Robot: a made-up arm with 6 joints. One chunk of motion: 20 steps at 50 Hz.
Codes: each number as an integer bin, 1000 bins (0 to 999) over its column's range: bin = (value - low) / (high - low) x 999, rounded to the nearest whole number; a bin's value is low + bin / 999 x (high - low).
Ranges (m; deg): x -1.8..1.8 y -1.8..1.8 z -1.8..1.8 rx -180..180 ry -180..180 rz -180..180
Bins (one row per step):
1: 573 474 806 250 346 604
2: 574 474 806 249 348 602
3: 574 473 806 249 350 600
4: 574 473 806 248 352 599
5: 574 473 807 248 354 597
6: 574 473 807 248 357 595
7: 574 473 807 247 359 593
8: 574 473 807 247 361 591
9: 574 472 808 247 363 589
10: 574 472 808 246 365 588
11: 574 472 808 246 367 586
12: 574 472 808 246 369 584
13: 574 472 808 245 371 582
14: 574 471 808 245 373 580
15: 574 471 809 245 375 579
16: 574 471 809 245 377 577
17: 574 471 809 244 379 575
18: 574 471 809 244 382 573
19: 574 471 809 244 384 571
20: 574 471 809 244 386 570
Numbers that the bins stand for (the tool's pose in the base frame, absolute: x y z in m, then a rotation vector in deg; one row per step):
1: 0.2649 -0.0919 1.1045 -89.91 -55.32 37.66
2: 0.2685 -0.0919 1.1045 -90.27 -54.59 36.94
3: 0.2685 -0.0955 1.1045 -90.27 -53.87 36.22
4: 0.2685 -0.0955 1.1045 -90.63 -53.15 35.86
5: 0.2685 -0.0955 1.1081 -90.63 -52.43 35.14
6: 0.2685 -0.0955 1.1081 -90.63 -51.35 34.41
7: 0.2685 -0.0955 1.1081 -90.99 -50.63 33.69
8: 0.2685 -0.0955 1.1081 -90.99 -49.91 32.97
9: 0.2685 -0.0991 1.1117 -90.99 -49.19 32.25
10: 0.2685 -0.0991 1.1117 -91.35 -48.47 31.89
11: 0.2685 -0.0991 1.1117 -91.35 -47.75 31.17
12: 0.2685 -0.0991 1.1117 -91.35 -47.03 30.45
13: 0.2685 -0.0991 1.1117 -91.71 -46.31 29.73
14: 0.2685 -0.1027 1.1117 -91.71 -45.59 29.01
15: 0.2685 -0.1027 1.1153 -91.71 -44.86 28.65
16: 0.2685 -0.1027 1.1153 -91.71 -44.14 27.93
17: 0.2685 -0.1027 1.1153 -92.07 -43.42 27.21
18: 0.2685 -0.1027 1.1153 -92.07 -42.34 26.49
19: 0.2685 -0.1027 1.1153 -92.07 -41.62 25.77
20: 0.2685 -0.1027 1.1153 -92.07 -40.90 25.41

